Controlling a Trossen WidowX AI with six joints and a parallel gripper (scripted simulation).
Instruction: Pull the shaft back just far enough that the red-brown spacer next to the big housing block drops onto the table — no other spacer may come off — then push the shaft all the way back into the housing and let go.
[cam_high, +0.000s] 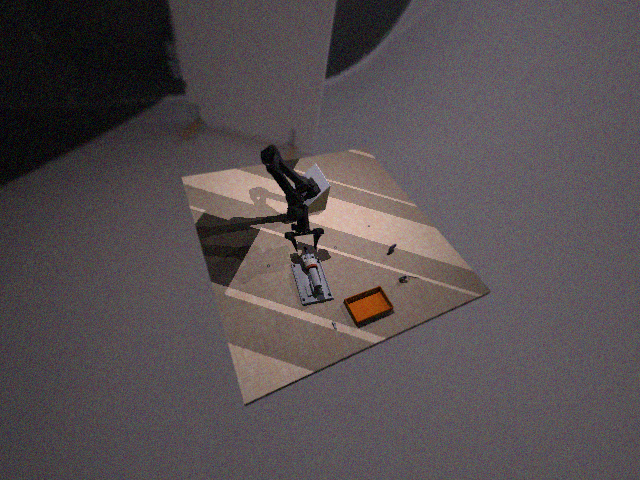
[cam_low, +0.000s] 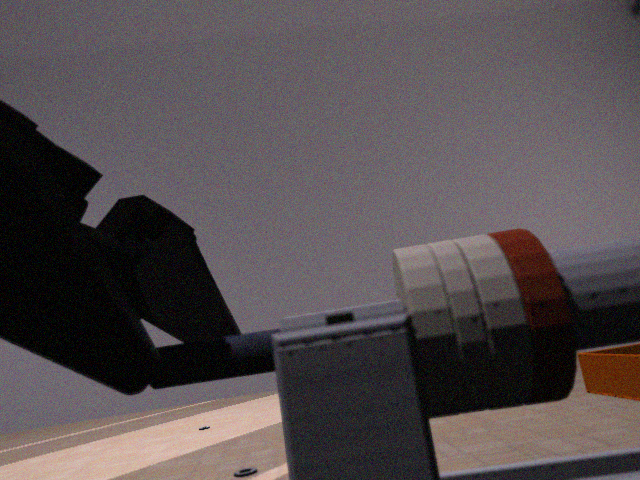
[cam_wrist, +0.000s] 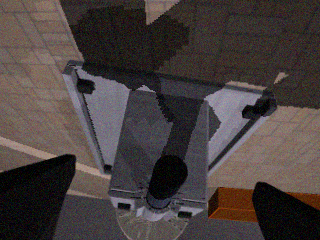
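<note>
Now: the blue-grey shaft 70 mm ahead of my gripper tip and 10 mm to the right of it. The rest, counted from my gripper tip: orange tray (340 mm ahead, 190 mm to the left, 70 mm below); then red-brown spacer (110 mm ahead, 10 mm to the right).
</note>
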